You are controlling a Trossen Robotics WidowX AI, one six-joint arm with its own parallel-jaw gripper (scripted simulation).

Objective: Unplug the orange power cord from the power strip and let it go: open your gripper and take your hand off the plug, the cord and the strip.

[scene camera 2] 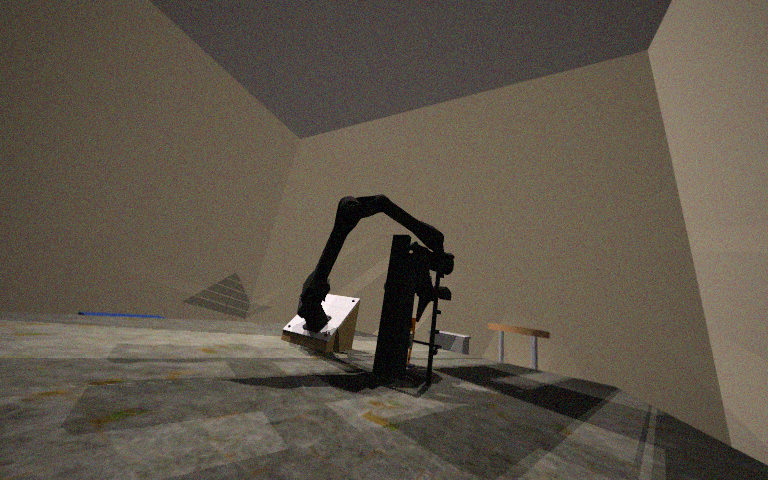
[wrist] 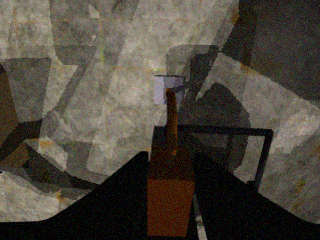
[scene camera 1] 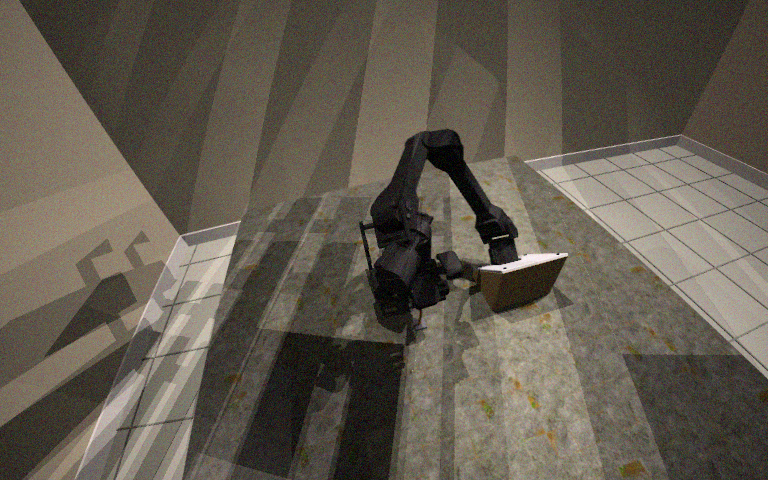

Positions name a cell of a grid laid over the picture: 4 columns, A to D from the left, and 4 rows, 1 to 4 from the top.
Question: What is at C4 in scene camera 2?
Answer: A black upright block.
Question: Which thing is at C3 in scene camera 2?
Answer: The gripper.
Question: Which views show the gripper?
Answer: Scene camera 2, the wrist view and scene camera 1: all of them.
